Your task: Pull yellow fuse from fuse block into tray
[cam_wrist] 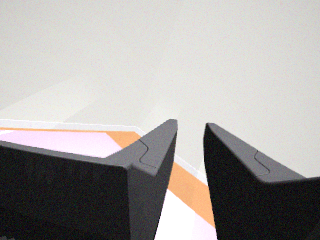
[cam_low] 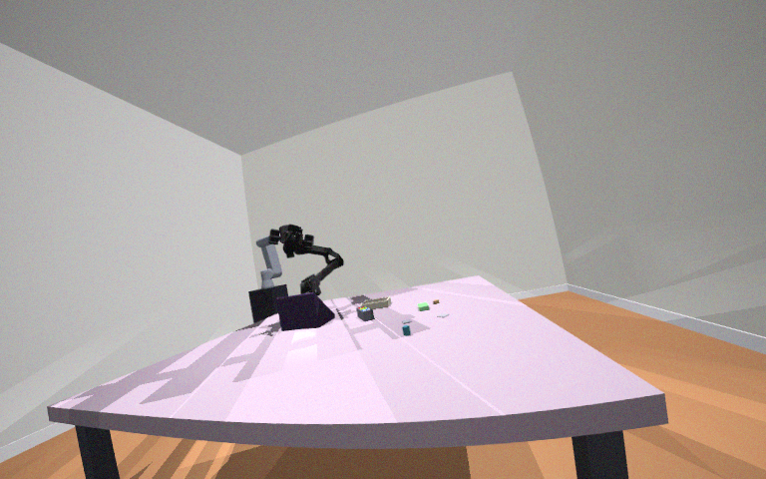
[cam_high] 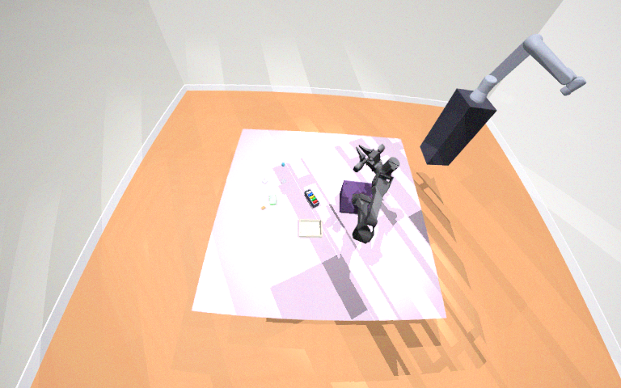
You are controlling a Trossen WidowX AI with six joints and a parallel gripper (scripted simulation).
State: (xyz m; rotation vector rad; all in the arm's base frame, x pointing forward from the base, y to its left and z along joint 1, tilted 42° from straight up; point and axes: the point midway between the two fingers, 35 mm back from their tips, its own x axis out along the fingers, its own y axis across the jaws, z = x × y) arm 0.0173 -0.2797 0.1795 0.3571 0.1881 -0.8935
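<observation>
Now: the yellow fuse 210 mm ahead of my gripper tip, 80 mm to the left of it and 380 mm below it. Also, from my gripper tip: blue fuse 220 mm ahead, 70 mm to the left, 380 mm below; green fuse 200 mm ahead, 100 mm to the left, 380 mm below; white fuse 230 mm ahead, 50 mm to the left, 380 mm below.
</observation>
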